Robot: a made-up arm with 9 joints. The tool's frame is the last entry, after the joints.
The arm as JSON. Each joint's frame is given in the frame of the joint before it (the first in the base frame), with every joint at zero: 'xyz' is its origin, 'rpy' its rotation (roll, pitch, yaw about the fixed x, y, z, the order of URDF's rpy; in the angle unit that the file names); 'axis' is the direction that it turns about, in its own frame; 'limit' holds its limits. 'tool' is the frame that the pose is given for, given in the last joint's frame.
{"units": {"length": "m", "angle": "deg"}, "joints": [
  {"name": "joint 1", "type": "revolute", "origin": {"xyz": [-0.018, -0.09, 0.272], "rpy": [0.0, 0.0, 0.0]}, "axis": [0.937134, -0.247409, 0.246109], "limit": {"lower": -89.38, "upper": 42.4}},
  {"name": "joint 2", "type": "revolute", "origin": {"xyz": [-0.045, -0.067, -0.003], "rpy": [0.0, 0.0, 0.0]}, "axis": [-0.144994, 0.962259, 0.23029], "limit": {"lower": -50.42, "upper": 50.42}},
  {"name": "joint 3", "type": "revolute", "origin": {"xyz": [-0.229, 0.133, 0.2], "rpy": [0.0, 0.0, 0.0]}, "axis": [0.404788, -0.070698, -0.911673], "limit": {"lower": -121.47, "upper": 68.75}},
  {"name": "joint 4", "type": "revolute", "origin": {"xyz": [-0.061, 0.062, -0.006], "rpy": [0.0, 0.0, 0.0]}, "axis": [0.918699, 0.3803, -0.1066], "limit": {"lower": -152.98, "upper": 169.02}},
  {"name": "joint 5", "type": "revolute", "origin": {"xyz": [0.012, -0.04, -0.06], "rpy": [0.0, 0.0, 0.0]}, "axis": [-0.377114, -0.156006, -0.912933], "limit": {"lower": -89.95, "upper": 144.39}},
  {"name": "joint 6", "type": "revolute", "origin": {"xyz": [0.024, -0.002, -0.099], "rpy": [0.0, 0.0, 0.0]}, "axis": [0.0, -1.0, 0.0], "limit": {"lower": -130.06, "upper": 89.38}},
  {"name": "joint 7", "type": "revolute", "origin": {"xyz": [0.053, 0.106, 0.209], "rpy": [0.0, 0.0, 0.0]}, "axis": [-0.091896, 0.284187, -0.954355], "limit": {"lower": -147.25, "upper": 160.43}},
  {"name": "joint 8", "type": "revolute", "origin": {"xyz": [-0.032, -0.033, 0.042], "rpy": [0.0, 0.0, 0.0]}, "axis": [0.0, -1.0, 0.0], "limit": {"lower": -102.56, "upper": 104.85}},
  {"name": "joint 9", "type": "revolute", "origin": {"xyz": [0.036, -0.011, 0.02], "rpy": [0.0, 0.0, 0.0]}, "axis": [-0.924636, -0.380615, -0.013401], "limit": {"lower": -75.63, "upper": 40.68}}
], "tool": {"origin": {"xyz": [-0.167, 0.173, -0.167], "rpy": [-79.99, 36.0, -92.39]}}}
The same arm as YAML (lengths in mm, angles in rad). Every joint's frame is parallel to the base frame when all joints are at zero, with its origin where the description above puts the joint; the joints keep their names.
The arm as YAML. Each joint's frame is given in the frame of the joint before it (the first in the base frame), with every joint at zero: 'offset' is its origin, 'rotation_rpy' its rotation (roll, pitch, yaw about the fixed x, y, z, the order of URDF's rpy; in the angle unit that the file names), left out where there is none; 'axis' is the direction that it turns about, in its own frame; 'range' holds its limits. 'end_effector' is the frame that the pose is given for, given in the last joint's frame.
length_unit: mm
angle_unit: rad
chain:
  - id: joint 1
    offset: [-18.0, -90.0, 272.0]
    axis: [0.937134, -0.247409, 0.246109]
    range: [-1.56, 0.74]
  - id: joint 2
    offset: [-45.0, -67.0, -3.0]
    axis: [-0.144994, 0.962259, 0.23029]
    range: [-0.88, 0.88]
  - id: joint 3
    offset: [-229.0, 133.0, 200.0]
    axis: [0.404788, -0.070698, -0.911673]
    range: [-2.1201, 1.1999]
  - id: joint 4
    offset: [-61.0, 62.0, -6.0]
    axis: [0.918699, 0.3803, -0.1066]
    range: [-2.67, 2.95]
  - id: joint 5
    offset: [12.0, -40.0, -60.0]
    axis: [-0.377114, -0.156006, -0.912933]
    range: [-1.5699, 2.5201]
  - id: joint 6
    offset: [24.0, -2.0, -99.0]
    axis: [0.0, -1.0, 0.0]
    range: [-2.27, 1.56]
  - id: joint 7
    offset: [53.0, 106.0, 209.0]
    axis: [-0.091896, 0.284187, -0.954355]
    range: [-2.57, 2.8]
  - id: joint 8
    offset: [-32.0, -33.0, 42.0]
    axis: [0.0, -1.0, 0.0]
    range: [-1.79, 1.83]
  - id: joint 9
    offset: [36.0, -11.0, 20.0]
    axis: [-0.924636, -0.380615, -0.013401]
    range: [-1.32, 0.71]
end_effector:
  offset: [-167.0, 173.0, -167.0]
  rotation_rpy: [-1.3961, 0.6283, -1.6125]

